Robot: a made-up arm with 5 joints.
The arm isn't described. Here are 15 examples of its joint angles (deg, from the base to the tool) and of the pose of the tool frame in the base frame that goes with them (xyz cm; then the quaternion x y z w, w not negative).
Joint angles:
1: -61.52 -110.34 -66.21 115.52 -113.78
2: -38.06 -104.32 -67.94 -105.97 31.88
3: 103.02 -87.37 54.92 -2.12 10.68
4: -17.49 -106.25 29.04 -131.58 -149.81
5: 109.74 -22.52 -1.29 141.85 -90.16
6: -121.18 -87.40 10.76 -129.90 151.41
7: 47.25 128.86 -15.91 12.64 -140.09
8: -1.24 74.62 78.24 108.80 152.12
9: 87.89 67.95 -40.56 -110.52 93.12
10: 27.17 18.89 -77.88 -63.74 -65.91
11: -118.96 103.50 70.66 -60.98 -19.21
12: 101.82 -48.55 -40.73 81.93 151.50
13: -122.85 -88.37 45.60 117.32 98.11
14: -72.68 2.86 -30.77 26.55 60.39
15: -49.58 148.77 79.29 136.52 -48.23
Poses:
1: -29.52 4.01 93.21 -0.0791 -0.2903 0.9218 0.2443
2: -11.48 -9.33 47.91 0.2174 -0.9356 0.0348 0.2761
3: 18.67 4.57 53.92 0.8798 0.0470 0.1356 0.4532
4: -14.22 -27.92 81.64 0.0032 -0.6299 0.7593 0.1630
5: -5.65 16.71 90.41 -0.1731 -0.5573 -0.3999 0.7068
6: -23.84 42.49 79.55 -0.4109 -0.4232 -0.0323 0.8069
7: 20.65 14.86 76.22 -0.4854 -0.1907 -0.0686 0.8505
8: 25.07 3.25 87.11 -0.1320 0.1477 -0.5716 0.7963
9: 5.65 0.45 92.77 0.3975 0.0446 -0.7844 0.4741
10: 23.68 -8.79 85.33 0.2611 0.0515 0.5262 0.8077
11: 5.96 34.53 59.30 -0.8786 0.2455 -0.3030 0.2758
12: 5.71 20.23 98.34 -0.2867 0.4107 0.8635 0.0592
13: -34.30 1.95 82.08 0.7864 -0.0132 -0.3972 0.4729
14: 7.57 -13.40 68.41 0.1060 -0.7463 0.6405 0.1471
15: 14.72 -17.75 70.06 0.0965 0.5201 0.1418 0.8367
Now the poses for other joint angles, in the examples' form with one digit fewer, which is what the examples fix.
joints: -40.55 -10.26 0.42 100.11 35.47
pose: 25.7 6.9 82.3 -0.401 0.604 -0.590 0.354
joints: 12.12 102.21 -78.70 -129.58 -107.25
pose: -11.3 12.5 75.7 -0.522 -0.533 -0.002 0.666
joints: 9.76 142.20 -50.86 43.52 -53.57
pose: 25.7 -19.0 68.2 -0.072 0.603 0.073 0.791
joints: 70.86 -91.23 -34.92 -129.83 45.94
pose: 33.1 -20.7 64.6 0.664 -0.254 0.531 0.462
